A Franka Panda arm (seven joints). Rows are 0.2 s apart.
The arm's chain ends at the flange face. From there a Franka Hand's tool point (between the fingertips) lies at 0.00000 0.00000 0.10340 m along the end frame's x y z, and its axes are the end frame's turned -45 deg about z.
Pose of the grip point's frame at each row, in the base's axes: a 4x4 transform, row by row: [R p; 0 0 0 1], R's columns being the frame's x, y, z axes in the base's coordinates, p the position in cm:
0.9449 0.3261 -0.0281 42.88; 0.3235 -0.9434 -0.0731 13.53; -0.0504 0.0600 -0.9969 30.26; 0 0 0 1
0.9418 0.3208 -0.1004 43.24; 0.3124 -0.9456 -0.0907 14.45; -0.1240 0.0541 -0.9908 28.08; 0 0 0 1
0.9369 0.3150 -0.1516 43.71; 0.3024 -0.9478 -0.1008 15.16; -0.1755 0.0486 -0.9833 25.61; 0 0 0 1
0.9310 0.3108 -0.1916 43.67; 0.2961 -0.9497 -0.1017 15.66; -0.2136 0.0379 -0.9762 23.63; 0 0 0 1
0.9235 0.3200 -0.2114 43.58; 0.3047 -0.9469 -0.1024 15.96; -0.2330 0.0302 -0.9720 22.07; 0 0 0 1
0.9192 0.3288 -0.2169 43.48; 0.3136 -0.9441 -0.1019 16.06; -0.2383 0.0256 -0.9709 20.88; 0 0 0 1
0.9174 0.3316 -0.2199 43.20; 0.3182 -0.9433 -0.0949 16.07; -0.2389 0.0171 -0.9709 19.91; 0 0 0 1
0.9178 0.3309 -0.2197 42.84; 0.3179 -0.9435 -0.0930 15.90; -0.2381 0.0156 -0.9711 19.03; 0 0 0 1
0.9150 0.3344 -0.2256 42.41; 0.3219 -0.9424 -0.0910 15.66; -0.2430 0.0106 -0.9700 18.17; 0 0 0 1
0.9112 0.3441 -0.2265 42.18; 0.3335 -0.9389 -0.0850 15.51; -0.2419 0.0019 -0.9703 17.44; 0 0 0 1
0.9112 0.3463 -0.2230 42.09; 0.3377 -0.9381 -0.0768 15.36; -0.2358 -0.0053 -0.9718 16.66; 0 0 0 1
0.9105 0.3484 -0.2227 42.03; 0.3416 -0.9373 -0.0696 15.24; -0.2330 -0.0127 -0.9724 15.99; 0 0 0 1
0.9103 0.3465 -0.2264 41.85; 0.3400 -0.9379 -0.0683 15.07; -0.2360 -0.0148 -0.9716 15.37; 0 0 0 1
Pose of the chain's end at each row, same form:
0.8987 -0.4376 -0.0281 43.17; -0.4383 -0.8958 -0.0731 14.29; 0.0068 0.0781 -0.9969 40.57; 0 0 0 1
0.8928 -0.4391 -0.1004 44.28; -0.4477 -0.8895 -0.0907 15.39; -0.0494 0.1259 -0.9908 38.32; 0 0 0 1
0.8852 -0.4397 -0.1516 45.28; -0.4564 -0.8840 -0.1008 16.20; -0.0897 0.1585 -0.9833 35.78; 0 0 0 1
0.8781 -0.4385 -0.1916 45.65; -0.4622 -0.8809 -0.1017 16.71; -0.1242 0.1778 -0.9762 33.72; 0 0 0 1
0.8793 -0.4267 -0.2114 45.77; -0.4541 -0.8850 -0.1024 17.02; -0.1434 0.1861 -0.9720 32.12; 0 0 0 1
0.8825 -0.4175 -0.2169 45.72; -0.4458 -0.8893 -0.1019 17.11; -0.1504 0.1866 -0.9709 30.92; 0 0 0 1
0.8832 -0.4142 -0.2199 45.47; -0.4420 -0.8920 -0.0949 17.05; -0.1568 0.1810 -0.9709 29.95; 0 0 0 1
0.8830 -0.4150 -0.2197 45.11; -0.4424 -0.8919 -0.0930 16.86; -0.1573 0.1794 -0.9711 29.07; 0 0 0 1
0.8835 -0.4105 -0.2256 44.74; -0.4388 -0.8940 -0.0910 16.60; -0.1643 0.1793 -0.9700 28.20; 0 0 0 1
0.8876 -0.4010 -0.2265 44.52; -0.4281 -0.8997 -0.0850 16.39; -0.1697 0.1724 -0.9703 27.47; 0 0 0 1
0.8892 -0.3994 -0.2230 44.40; -0.4245 -0.9021 -0.0768 16.15; -0.1705 0.1630 -0.9718 26.71; 0 0 0 1
0.8902 -0.3975 -0.2227 44.33; -0.4212 -0.9043 -0.0696 15.96; -0.1737 0.1558 -0.9724 26.04; 0 0 0 1
0.8887 -0.3987 -0.2264 44.19; -0.4228 -0.9036 -0.0683 15.78; -0.1773 0.1564 -0.9716 25.42; 0 0 0 1

